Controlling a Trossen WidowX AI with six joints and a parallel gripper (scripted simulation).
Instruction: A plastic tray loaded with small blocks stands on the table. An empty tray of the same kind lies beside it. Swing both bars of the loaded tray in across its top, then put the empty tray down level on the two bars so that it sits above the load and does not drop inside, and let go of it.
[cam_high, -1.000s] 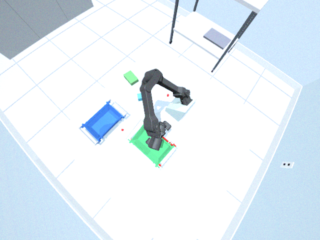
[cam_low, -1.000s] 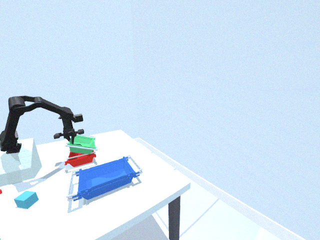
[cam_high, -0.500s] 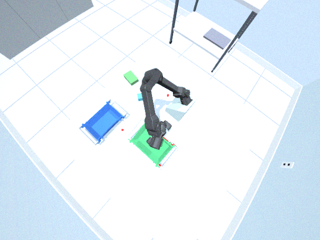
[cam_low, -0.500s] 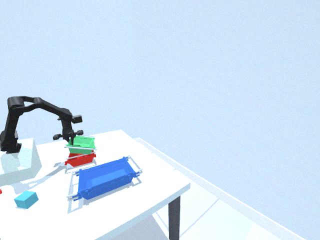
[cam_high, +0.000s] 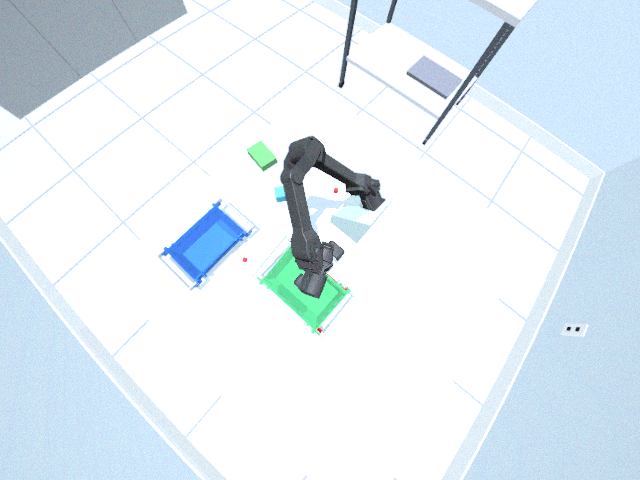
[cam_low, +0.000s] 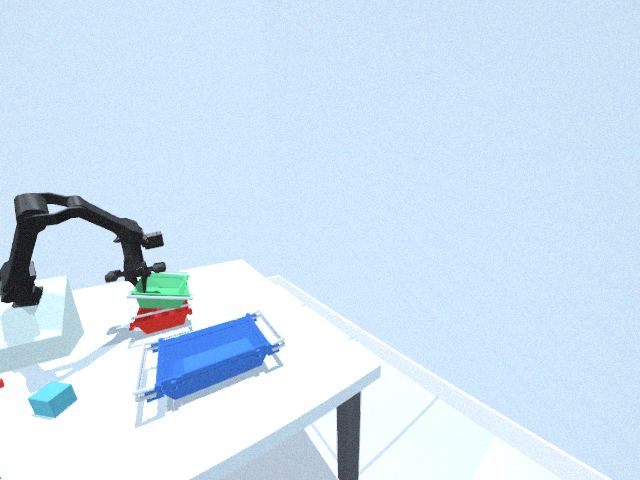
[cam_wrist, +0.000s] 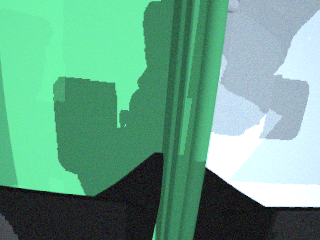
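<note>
My gripper tip is now 70 mm short of the green tray and 10 mm below it. Round my gripper tip: green block: 200 mm behind, 560 mm to the right, 90 mm below; then cyan block: 140 mm behind, 350 mm to the right, 90 mm below.
</note>
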